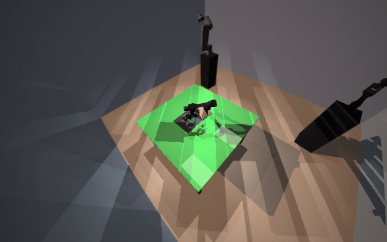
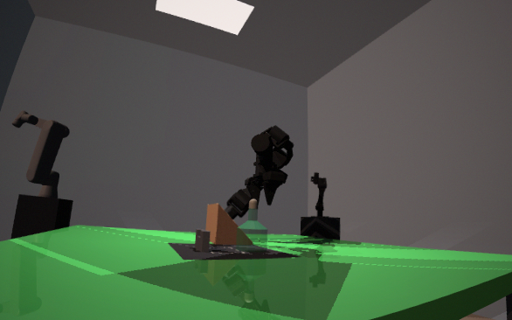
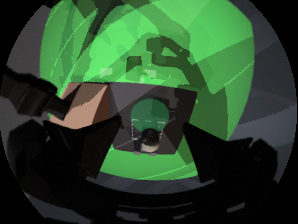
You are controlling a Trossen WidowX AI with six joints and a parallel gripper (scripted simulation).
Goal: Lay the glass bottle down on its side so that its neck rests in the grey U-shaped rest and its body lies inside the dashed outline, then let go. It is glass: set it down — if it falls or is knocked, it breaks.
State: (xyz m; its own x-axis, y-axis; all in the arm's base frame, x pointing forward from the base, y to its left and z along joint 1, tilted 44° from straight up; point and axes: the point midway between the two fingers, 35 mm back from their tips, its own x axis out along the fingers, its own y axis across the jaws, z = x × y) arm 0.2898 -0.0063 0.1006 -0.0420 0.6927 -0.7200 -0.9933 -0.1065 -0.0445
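My gripper tip is 3 cm to the left of the green glass bottle and 5 cm above it. Also, from my gripper tip: dark mat (1 cm ahead, 11 cm to the right, 14 cm below).
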